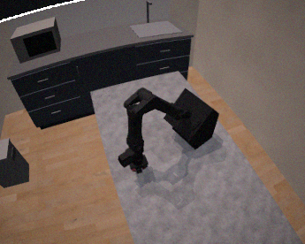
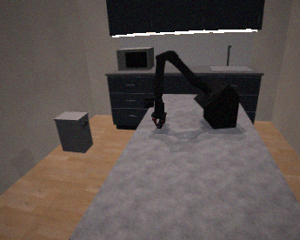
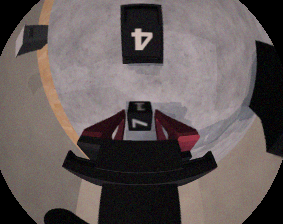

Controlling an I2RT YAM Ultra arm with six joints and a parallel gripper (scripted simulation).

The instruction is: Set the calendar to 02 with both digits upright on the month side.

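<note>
Now: the dark calendar cube 90 mm to the right of my hand, 10 mm behind it and 10 mm above it. Round my hand: dark tray (110 mm to the right, 10 mm below, 10 mm behind).
</note>
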